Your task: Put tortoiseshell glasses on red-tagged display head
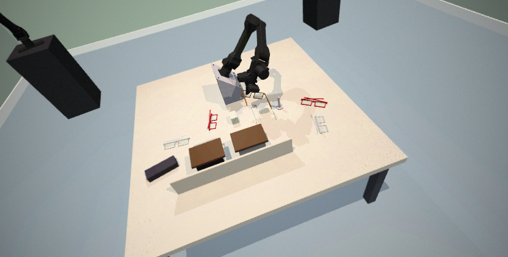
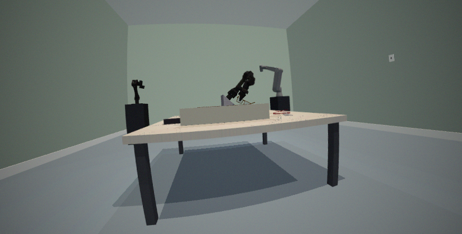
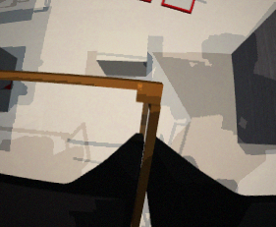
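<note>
My gripper tip is now 240 mm short of the display head, 100 mm to the left of it and 80 mm above it. From my gripper tip the other things lie so: low white wall 360 mm ahead, 220 mm to the right, 90 mm below; then dark case 570 mm to the right, 150 mm ahead, 120 mm below; then grey post 170 mm to the left, 120 mm below, 70 mm ahead.
</note>
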